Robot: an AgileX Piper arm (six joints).
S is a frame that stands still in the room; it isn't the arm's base.
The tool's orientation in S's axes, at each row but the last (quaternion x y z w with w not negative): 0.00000, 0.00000, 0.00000, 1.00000; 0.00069, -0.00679, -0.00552, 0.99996; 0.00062, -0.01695, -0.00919, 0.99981; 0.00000, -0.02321, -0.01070, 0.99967; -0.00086, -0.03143, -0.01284, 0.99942; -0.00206, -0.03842, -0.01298, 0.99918; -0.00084, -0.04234, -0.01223, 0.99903; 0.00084, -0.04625, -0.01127, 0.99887
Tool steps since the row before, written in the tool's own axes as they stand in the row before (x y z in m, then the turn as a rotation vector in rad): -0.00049, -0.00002, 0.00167, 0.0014, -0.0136, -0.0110; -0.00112, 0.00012, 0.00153, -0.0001, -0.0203, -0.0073; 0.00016, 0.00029, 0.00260, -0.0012, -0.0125, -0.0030; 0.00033, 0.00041, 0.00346, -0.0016, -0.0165, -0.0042; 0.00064, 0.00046, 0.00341, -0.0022, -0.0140, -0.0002; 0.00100, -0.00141, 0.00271, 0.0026, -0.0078, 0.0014; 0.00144, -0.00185, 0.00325, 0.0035, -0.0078, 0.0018; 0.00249, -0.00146, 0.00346, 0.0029, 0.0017, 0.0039
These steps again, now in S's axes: -0.00049, -0.00002, 0.00167, 0.0014, -0.0136, -0.0110; -0.00114, 0.00013, 0.00151, -0.0002, -0.0203, -0.0073; 0.00008, 0.00028, 0.00260, -0.0013, -0.0125, -0.0031; 0.00018, 0.00040, 0.00347, -0.0018, -0.0165, -0.0043; 0.00044, 0.00045, 0.00344, -0.0025, -0.0139, -0.0003; 0.00075, -0.00142, 0.00278, 0.0023, -0.0079, 0.0016; 0.00111, -0.00188, 0.00336, 0.0031, -0.0079, 0.0021; 0.00213, -0.00152, 0.00367, 0.0026, 0.0016, 0.0042
